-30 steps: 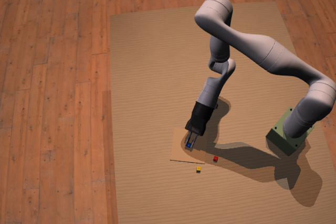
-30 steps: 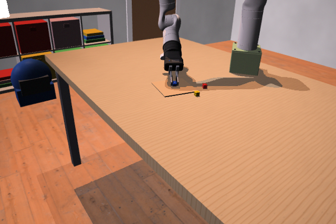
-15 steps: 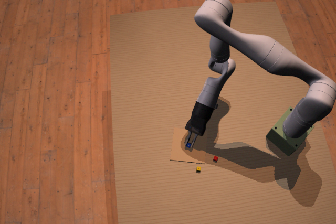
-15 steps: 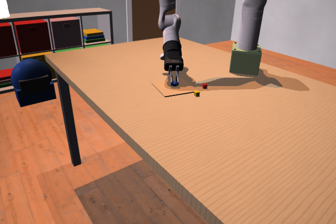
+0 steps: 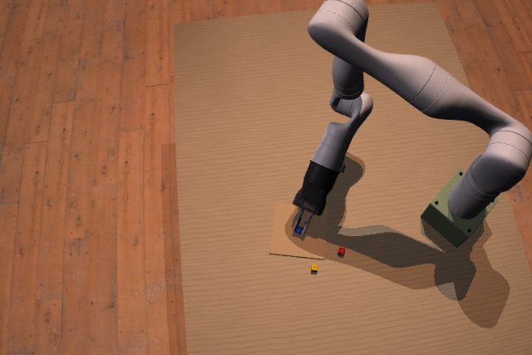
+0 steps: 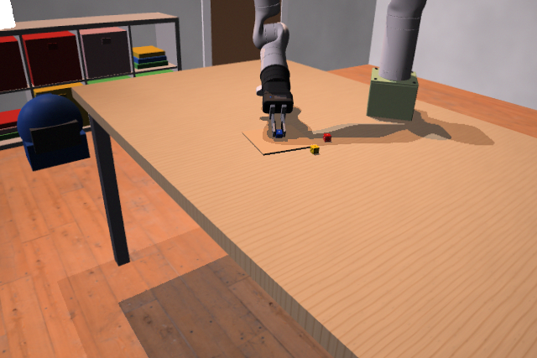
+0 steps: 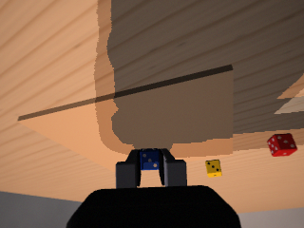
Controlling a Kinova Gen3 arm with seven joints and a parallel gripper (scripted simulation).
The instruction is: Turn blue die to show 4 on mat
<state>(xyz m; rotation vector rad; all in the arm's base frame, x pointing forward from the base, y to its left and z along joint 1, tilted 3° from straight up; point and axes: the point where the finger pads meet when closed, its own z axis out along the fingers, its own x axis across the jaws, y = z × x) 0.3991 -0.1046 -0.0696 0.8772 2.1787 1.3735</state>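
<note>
Right now my hand is 1 cm to the right of the blue die, 1 cm short of it and 1 cm above it. The rest, counted from my hand: yellow die (11 cm to the left, 2 cm below); then tan mat (2 cm below); then red die (9 cm to the left, 8 cm behind, 2 cm below).
</note>
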